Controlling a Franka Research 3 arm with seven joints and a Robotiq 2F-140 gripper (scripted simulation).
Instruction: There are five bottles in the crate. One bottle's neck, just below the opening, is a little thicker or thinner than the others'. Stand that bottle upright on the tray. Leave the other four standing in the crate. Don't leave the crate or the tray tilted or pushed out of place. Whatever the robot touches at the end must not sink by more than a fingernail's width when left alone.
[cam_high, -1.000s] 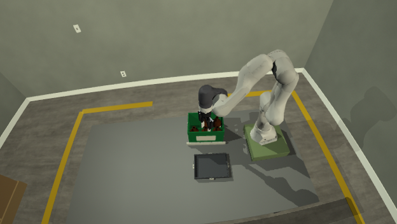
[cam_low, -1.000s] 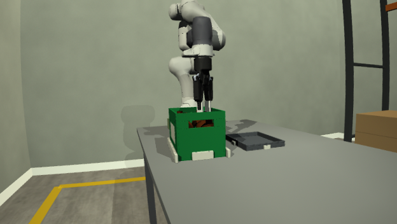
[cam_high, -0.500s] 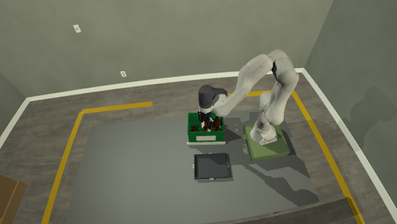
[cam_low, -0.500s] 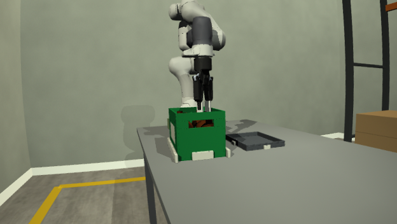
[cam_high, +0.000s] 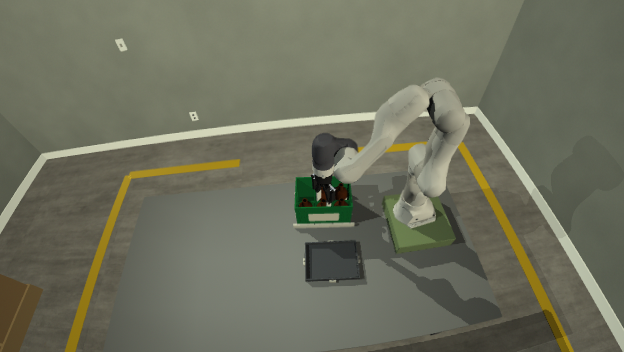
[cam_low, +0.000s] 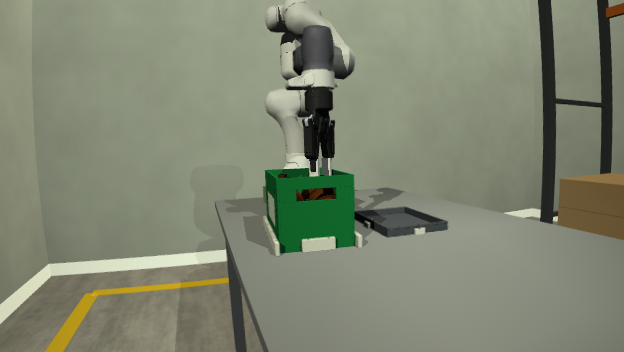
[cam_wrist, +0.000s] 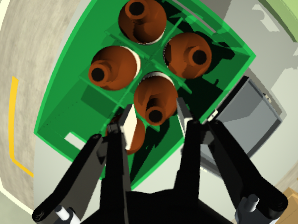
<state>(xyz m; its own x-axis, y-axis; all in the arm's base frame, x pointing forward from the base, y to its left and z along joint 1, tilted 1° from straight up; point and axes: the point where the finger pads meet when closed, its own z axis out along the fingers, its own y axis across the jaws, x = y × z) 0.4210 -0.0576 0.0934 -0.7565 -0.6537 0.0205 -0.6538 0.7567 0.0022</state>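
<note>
Now: hand 50 mm to the left of the green crate and 90 mm above it. The rest, counted from my hand: dark grey tray (10 mm behind, 250 mm to the left, 160 mm below).
</note>
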